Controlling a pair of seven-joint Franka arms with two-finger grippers.
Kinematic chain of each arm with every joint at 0, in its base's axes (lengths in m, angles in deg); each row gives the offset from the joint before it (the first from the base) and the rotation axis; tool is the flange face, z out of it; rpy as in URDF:
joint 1: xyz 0 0 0.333 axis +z
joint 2: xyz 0 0 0 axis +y
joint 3: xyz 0 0 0.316 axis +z
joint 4: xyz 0.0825 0 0 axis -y
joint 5: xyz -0.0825 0 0.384 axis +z
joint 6: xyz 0 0 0 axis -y
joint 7: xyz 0.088 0 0 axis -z
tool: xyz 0 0 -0.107 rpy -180 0 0
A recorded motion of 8 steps. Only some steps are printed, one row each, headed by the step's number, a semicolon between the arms.
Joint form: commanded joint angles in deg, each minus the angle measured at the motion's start. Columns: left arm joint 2, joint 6, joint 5, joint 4, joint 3, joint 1, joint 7; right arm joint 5, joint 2, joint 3, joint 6, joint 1, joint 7, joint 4.
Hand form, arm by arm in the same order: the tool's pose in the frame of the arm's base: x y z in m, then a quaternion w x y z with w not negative. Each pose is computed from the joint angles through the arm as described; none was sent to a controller.
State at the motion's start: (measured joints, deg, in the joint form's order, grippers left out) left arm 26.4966 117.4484 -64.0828 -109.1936 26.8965 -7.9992 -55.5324; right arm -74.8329 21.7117 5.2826 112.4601 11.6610 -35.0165 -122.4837
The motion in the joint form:
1: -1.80 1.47 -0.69 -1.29 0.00 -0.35 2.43; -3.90 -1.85 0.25 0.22 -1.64 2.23 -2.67
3: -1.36 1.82 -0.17 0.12 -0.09 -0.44 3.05; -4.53 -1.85 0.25 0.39 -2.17 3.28 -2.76
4: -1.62 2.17 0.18 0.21 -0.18 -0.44 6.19; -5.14 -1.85 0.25 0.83 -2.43 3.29 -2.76
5: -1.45 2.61 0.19 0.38 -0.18 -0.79 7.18; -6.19 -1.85 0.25 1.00 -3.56 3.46 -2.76
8: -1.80 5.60 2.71 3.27 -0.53 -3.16 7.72; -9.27 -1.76 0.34 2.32 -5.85 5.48 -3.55
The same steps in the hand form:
1: 0.5994 0.1374 0.2824 0.31209 0.53603 0.76368 -0.17907; 0.5298 0.0819 0.2260 0.44462 0.52263 0.67168 -0.27932
3: 0.6070 0.1368 0.2879 0.31290 0.54808 0.75724 -0.16820; 0.5306 0.0773 0.2258 0.44854 0.52744 0.66661 -0.27613
4: 0.6079 0.1368 0.2910 0.31728 0.57114 0.74096 -0.15530; 0.5317 0.0759 0.2259 0.45016 0.52503 0.66848 -0.27355
5: 0.6098 0.1341 0.2908 0.31742 0.57969 0.73541 -0.14960; 0.5341 0.0658 0.2264 0.45313 0.52573 0.66518 -0.27534
8: 0.6315 0.1118 0.3162 0.31405 0.61860 0.71171 -0.11037; 0.5342 0.0475 0.2218 0.46133 0.52706 0.66096 -0.26928

